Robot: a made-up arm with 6 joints.
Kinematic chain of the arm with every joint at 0, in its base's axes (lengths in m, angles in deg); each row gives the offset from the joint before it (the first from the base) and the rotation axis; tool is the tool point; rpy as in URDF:
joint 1: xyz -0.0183 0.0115 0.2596 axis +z
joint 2: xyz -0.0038 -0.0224 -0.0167 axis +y
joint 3: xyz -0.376 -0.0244 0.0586 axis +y
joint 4: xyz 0.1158 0.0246 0.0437 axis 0.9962 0 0.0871
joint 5: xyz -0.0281 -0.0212 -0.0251 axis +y
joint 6: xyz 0.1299 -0.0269 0.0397 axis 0.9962 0 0.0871
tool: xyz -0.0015 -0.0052 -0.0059 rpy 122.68 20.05 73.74
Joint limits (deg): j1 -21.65..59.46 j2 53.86..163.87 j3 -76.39..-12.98 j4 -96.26..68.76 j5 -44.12..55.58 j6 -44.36..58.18
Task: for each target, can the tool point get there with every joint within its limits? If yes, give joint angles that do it. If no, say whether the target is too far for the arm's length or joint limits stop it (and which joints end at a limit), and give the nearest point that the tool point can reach.
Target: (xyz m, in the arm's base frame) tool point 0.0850 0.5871 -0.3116
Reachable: no: too far | nearest point 0.1893 0.3963 0.0727 | short by 0.442 m
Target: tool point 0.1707 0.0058 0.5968
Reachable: yes | joints 16.04 74.57 -45.80 -36.16 -4.44 28.08
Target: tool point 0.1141 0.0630 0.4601
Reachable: yes | joints 43.59 78.79 -29.87 39.15 7.07 -5.61
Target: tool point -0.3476 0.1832 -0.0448
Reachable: no: joint limits stop it (at a limit: joint 1, joint 2, joint 4, joint 5, joint 6) | nearest point 0.0405 0.2382 0.1642 | short by 0.444 m
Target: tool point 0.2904 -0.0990 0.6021
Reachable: yes | joints -9.10 95.93 -71.01 -35.97 -3.50 10.31
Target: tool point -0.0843 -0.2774 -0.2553
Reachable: no: joint limits stop it (at a limit: joint 1, joint 2, joint 3, joint 4, joint 6) | nearest point 0.1838 -0.1797 0.0941 | short by 0.451 m
